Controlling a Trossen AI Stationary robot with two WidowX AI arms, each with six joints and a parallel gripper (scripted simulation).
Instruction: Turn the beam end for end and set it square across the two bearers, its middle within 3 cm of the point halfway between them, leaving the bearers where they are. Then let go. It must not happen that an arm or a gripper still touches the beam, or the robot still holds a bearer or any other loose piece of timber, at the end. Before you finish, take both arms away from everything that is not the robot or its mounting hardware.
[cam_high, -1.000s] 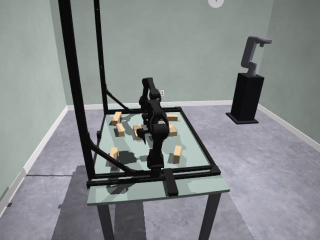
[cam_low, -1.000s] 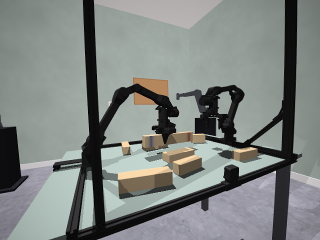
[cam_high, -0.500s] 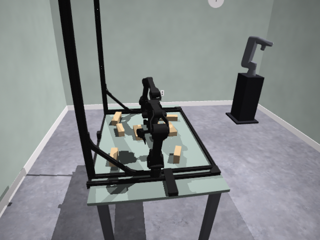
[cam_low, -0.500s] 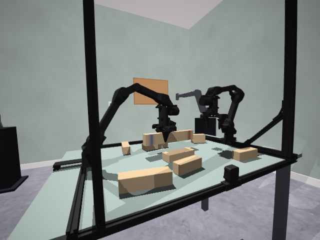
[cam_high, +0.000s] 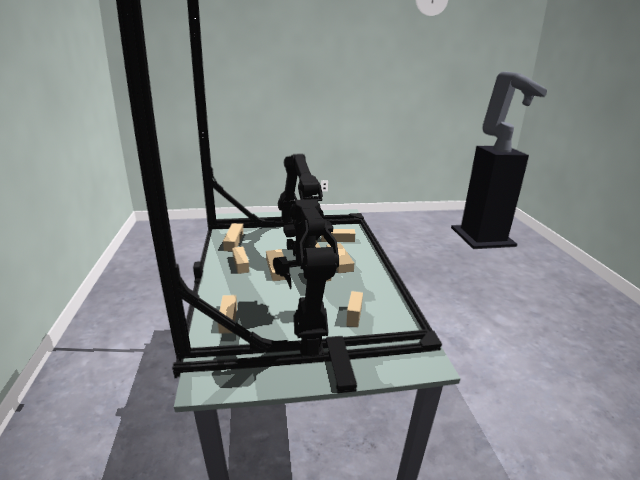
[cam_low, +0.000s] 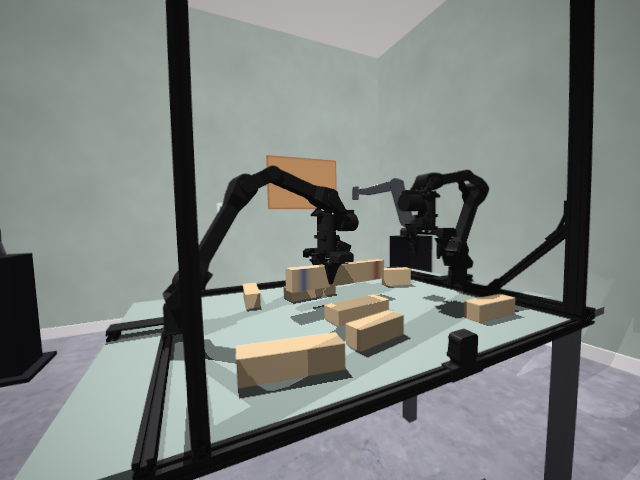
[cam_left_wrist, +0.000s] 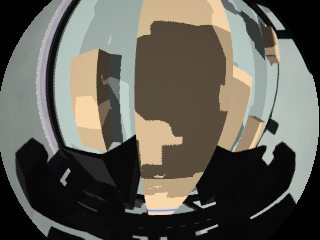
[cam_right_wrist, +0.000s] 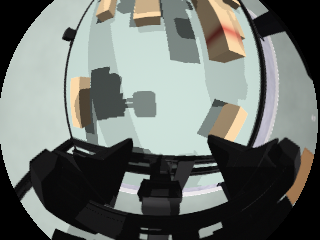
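Right now my left hand is 1 cm short of the beam, 5 cm to the left of it and 1 cm above it.
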